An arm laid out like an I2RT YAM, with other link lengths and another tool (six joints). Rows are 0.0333 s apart.
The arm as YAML. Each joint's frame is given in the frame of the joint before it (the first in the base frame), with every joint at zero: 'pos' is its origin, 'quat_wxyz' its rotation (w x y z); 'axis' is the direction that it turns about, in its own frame. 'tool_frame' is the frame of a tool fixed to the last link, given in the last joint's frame.
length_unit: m
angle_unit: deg
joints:
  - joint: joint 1
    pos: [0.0, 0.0, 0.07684]
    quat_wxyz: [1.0, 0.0, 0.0, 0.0]
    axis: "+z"
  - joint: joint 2
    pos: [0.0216, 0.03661, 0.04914]
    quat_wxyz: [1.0, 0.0, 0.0, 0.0]
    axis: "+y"
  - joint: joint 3
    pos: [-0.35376, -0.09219, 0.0]
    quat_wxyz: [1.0, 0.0, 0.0, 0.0]
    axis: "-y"
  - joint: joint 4
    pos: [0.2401, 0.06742, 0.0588]
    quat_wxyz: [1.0, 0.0, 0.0, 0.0]
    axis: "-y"
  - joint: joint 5
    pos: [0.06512, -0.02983, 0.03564]
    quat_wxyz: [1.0, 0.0, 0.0, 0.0]
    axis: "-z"
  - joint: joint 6
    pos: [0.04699, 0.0, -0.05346]
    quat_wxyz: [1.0, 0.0, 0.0, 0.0]
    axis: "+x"
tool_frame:
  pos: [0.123, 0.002, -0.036]
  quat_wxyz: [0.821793, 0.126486, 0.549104, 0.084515]
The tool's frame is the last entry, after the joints.
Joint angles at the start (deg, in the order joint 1, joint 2, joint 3, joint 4, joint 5, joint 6):
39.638 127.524 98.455 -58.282 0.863 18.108
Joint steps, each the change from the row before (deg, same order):
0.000 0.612 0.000 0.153 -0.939 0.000
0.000 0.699 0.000 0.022 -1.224 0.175
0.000 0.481 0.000 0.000 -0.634 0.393
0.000 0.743 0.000 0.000 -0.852 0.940
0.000 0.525 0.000 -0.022 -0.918 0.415
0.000 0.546 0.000 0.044 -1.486 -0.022
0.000 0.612 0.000 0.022 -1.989 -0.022
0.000 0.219 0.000 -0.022 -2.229 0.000
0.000 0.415 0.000 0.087 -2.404 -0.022
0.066 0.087 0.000 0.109 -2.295 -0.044
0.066 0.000 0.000 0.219 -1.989 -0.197
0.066 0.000 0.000 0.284 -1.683 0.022
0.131 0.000 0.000 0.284 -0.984 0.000
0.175 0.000 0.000 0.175 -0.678 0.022
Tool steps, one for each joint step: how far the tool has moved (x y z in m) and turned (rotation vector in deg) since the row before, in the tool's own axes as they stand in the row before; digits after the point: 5 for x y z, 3 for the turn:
0.00306 0.00242 0.00339 -0.460 0.920 0.187
0.00412 0.00279 0.00341 -0.483 1.264 0.398
0.00257 0.00149 0.00251 -0.057 0.762 0.464
0.00380 0.00213 0.00397 0.149 1.104 0.989
0.00317 0.00199 0.00248 -0.198 0.991 0.565
0.00385 0.00314 0.00224 -0.801 1.302 0.350
0.00481 0.00412 0.00214 -1.112 1.676 0.506
0.00411 0.00494 -0.00076 -1.487 1.546 0.653
0.00454 0.00528 0.00059 -1.567 1.719 0.691
0.00380 0.00584 -0.00145 -1.729 1.389 0.594
0.00282 0.00540 -0.00147 -1.690 1.050 0.356
0.00221 0.00495 -0.00103 -1.425 0.816 0.456
0.00150 0.00361 -0.00032 -0.931 0.412 0.155
0.00158 0.00289 -0.00022 -0.633 0.323 0.045

